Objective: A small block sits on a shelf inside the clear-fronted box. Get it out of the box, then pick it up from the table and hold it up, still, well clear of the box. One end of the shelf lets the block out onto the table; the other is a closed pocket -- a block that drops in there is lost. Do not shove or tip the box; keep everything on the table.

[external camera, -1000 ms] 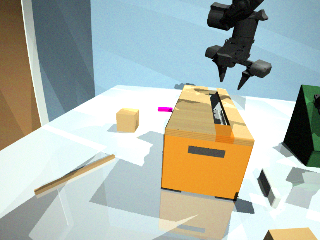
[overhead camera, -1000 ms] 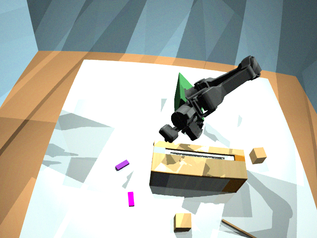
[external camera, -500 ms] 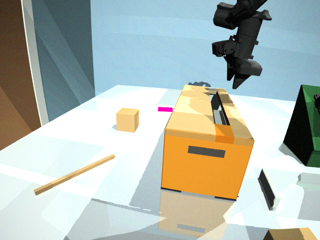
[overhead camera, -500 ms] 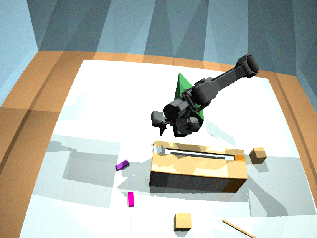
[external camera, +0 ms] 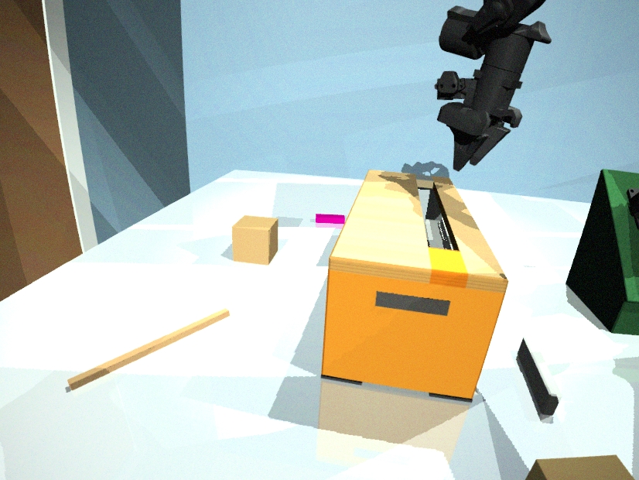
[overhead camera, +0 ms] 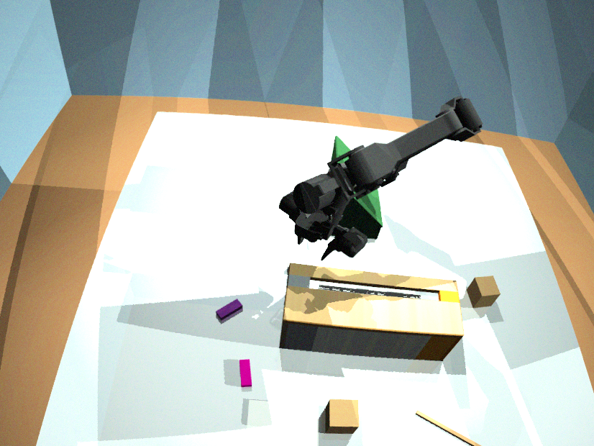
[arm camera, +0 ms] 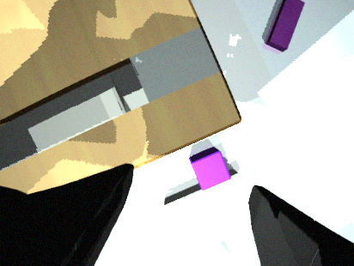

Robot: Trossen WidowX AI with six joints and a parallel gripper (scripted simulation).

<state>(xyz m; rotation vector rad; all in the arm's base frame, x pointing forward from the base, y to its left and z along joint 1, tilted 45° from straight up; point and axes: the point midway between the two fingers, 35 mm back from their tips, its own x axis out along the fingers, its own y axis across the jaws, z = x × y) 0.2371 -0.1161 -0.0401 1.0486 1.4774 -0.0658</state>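
Right now my gripper tip is 40 mm past the purple block, 10 mm to the left of it and 140 mm above it. Round my gripper tip: wooden box 60 mm ahead, 150 mm to the left, 90 mm below; then wooden stick 360 mm ahead, 320 mm to the left, 150 mm below.
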